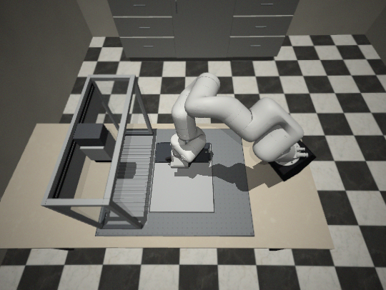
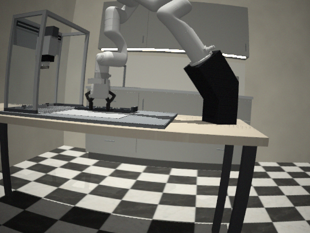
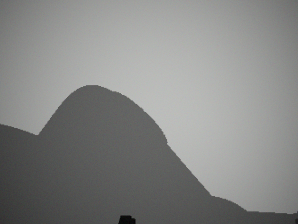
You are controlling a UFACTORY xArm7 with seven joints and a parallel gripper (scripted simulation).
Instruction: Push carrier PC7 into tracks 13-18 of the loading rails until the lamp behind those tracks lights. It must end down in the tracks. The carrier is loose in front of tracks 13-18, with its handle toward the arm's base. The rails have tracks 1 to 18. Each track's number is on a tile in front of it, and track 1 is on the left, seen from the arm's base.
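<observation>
The carrier PC7 is 20 mm ahead of my hand and 80 mm to the right of it. Round my hand: pipette head (300 mm ahead, 170 mm to the left, 330 mm above).
</observation>
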